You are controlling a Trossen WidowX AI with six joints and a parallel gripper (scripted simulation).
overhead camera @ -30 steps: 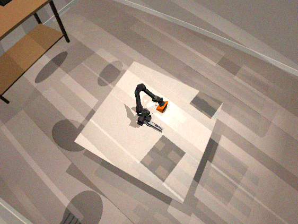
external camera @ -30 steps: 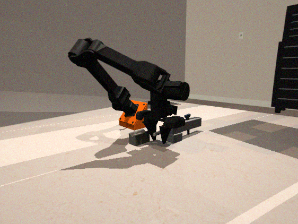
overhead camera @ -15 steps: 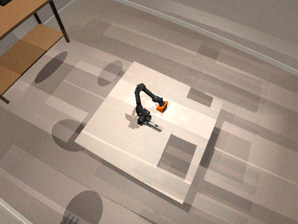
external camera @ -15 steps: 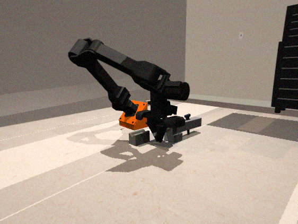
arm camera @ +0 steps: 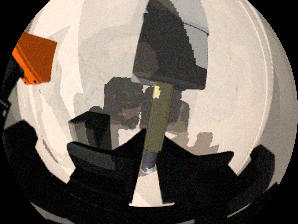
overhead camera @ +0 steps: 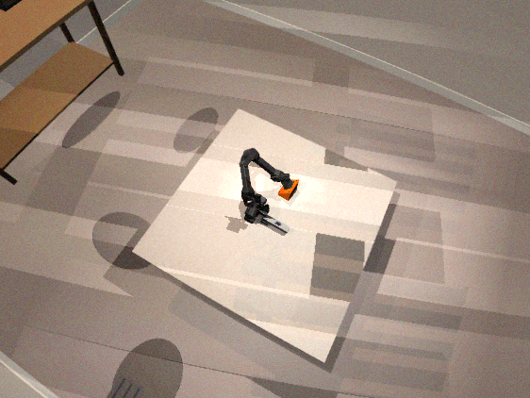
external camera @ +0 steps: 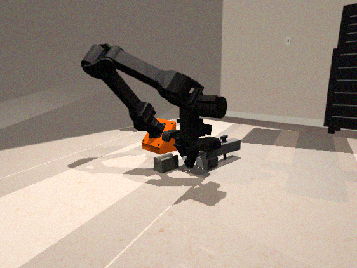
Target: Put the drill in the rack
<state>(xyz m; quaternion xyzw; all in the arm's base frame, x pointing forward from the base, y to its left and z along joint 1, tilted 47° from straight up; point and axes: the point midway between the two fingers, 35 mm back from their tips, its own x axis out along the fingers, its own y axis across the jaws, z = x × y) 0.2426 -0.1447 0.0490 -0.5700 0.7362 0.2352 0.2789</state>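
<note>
Right now my gripper tip is 4 cm to the right of the drill, 3 cm below it and 1 cm short of it. From my gripper tip the other things lie so: dark key 16 cm to the left, 4 cm above, 2 cm ahead; then grey rack 8 cm behind, 1 cm to the right.
</note>
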